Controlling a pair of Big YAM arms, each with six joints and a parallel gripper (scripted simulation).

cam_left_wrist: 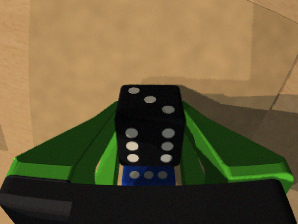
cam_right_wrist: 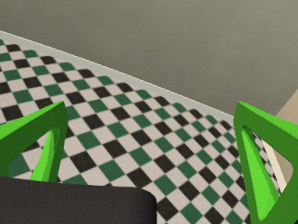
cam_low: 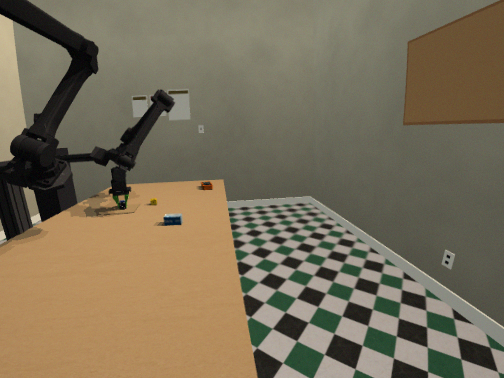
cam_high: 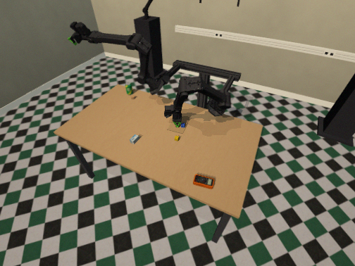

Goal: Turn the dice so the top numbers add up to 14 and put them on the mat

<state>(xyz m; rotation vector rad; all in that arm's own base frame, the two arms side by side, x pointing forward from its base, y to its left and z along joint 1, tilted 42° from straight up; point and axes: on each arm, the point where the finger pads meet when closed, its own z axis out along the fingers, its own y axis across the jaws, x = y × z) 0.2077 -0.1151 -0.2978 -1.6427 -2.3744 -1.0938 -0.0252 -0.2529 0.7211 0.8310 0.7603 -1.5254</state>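
My left gripper is now right at the black die. The rest, counted from my left hand: blue die (4 cm to the left, 2 cm behind); then tan mat (1 cm below); then yellow die (14 cm ahead, 7 cm to the left).
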